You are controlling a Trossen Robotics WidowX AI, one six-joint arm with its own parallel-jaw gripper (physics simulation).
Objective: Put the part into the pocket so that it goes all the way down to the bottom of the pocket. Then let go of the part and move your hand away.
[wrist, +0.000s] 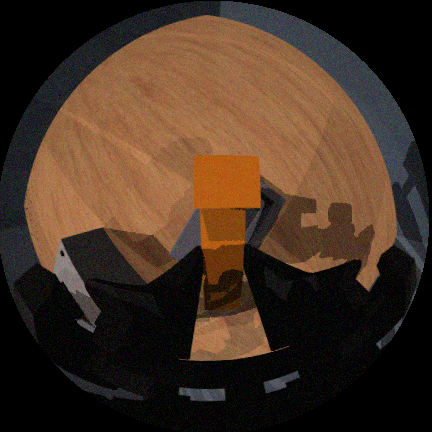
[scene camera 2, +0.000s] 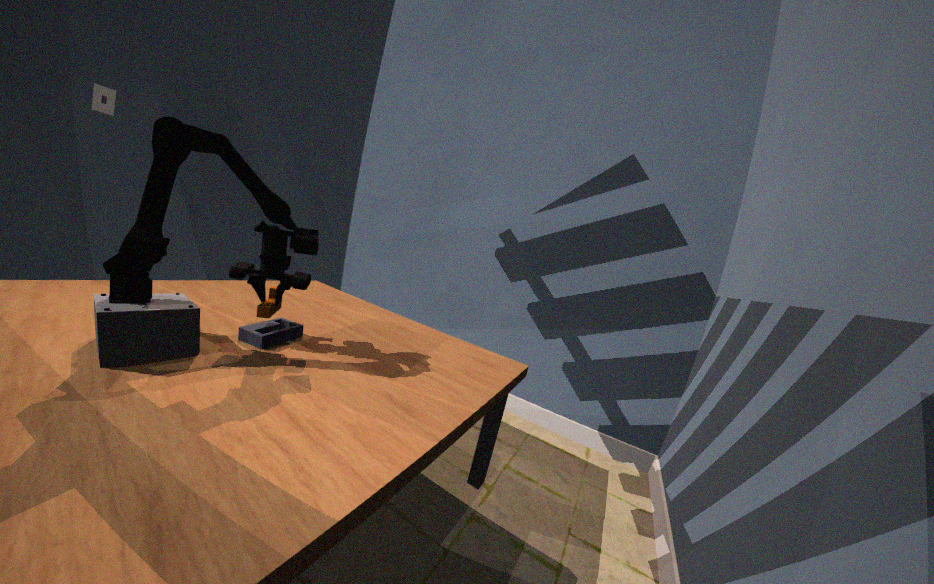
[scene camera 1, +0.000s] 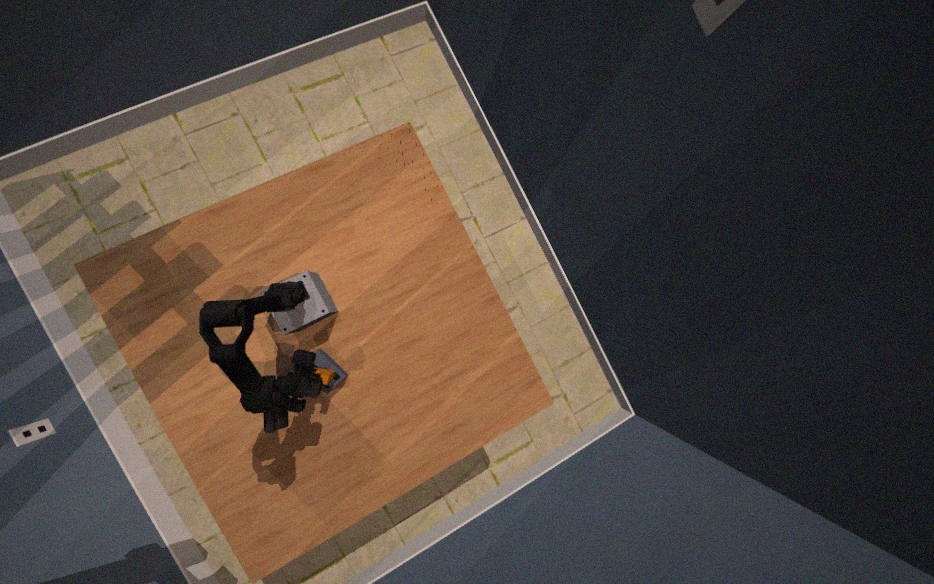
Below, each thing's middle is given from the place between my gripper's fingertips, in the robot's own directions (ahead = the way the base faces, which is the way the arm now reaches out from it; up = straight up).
Scene:
Right now the orange part (wrist: 223, 185) is 10 mm above my hand. The rest, counted from my hand: dark grey pocket block (scene camera 2: 265, 334) (80 mm below, 10 mm ahead).

